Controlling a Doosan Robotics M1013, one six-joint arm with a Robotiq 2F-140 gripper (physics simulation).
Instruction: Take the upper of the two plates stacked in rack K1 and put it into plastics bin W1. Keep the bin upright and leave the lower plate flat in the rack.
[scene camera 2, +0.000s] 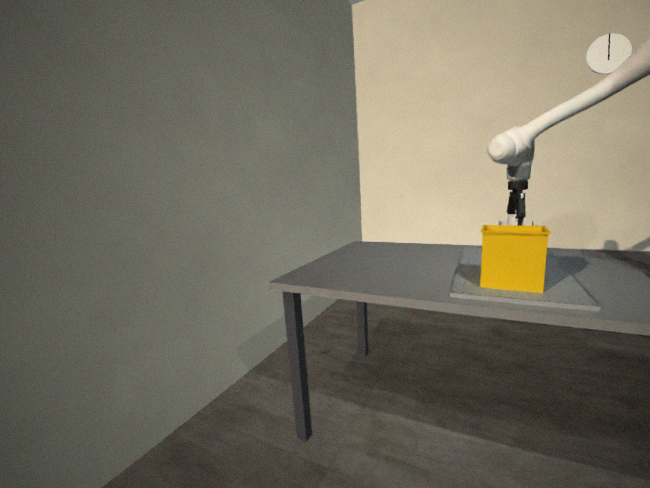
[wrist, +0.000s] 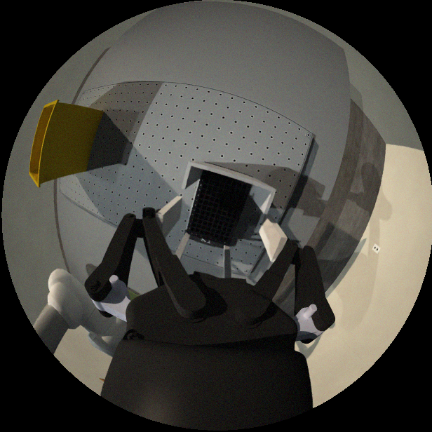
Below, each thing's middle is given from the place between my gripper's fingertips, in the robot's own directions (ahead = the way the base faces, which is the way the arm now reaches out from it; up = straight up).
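Labels:
I see the black gridded plate (wrist: 219, 200), and my hand is 10 mm past it and 60 mm above it. As for the yellow plastics bin W1 (scene camera 2: 513, 257), it is 430 mm to the left of my hand, 30 mm ahead of it and 10 mm below it.

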